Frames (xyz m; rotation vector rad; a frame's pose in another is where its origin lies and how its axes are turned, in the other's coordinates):
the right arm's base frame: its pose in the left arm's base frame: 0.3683 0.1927 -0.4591 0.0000 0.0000 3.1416
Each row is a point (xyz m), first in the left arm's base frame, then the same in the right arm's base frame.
Working: the left arm's base frame: its pose in the right arm's base frame: 0.3683 0.1927 0.4591 0.0000 0.0000 3.1416

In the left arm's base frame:
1: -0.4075 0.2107 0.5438
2: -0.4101 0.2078 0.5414
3: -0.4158 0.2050 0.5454
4: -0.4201 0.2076 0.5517
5: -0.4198 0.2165 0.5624
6: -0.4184 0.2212 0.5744
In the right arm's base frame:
1: 0.7758 -0.0180 1.0029
2: 0.7784 -0.0151 1.0005
3: 0.7841 -0.0123 1.0045
4: 0.7884 -0.0149 1.0108
5: 0.7881 -0.0238 1.0215
6: 0.7867 -0.0285 1.0335

